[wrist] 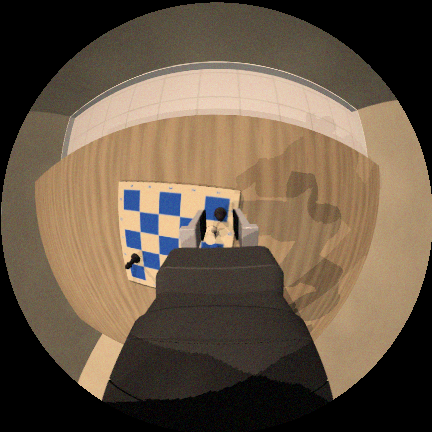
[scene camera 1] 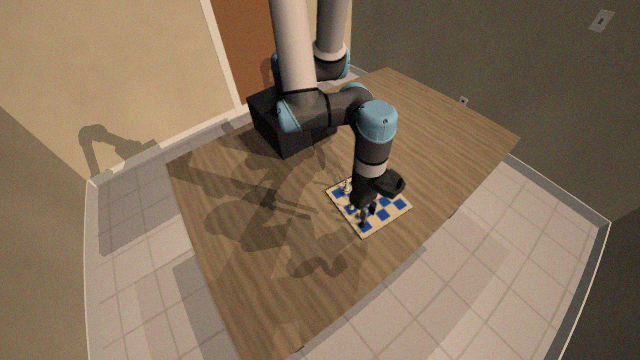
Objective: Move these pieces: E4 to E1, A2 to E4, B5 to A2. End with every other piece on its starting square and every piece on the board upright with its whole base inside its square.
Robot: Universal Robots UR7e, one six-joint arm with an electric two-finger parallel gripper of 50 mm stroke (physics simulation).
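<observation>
The blue and cream board [scene camera 1: 383, 215] [wrist: 150, 223] lies on the table. A black piece stands on corner square E1, its dark round shape [wrist: 220, 214] showing just beyond the fingertips; it also shows low on the corner square in the scene view [scene camera 1: 362, 225]. Another black piece [wrist: 132, 260] stands on B5. A white piece [scene camera 1: 345, 188] stands near A2. My gripper [scene camera 1: 368, 212] [wrist: 219, 218] is partly open, one finger on each side of the black piece's place, and holds nothing. The arm hides much of the board.
A pale piece [wrist: 211, 235] is close to the E1 piece, low between the fingers and partly hidden; it seems to be on D1, but its exact square is hard to tell. The black base block [scene camera 1: 290, 131] stands at the back of the wooden table [scene camera 1: 280, 280].
</observation>
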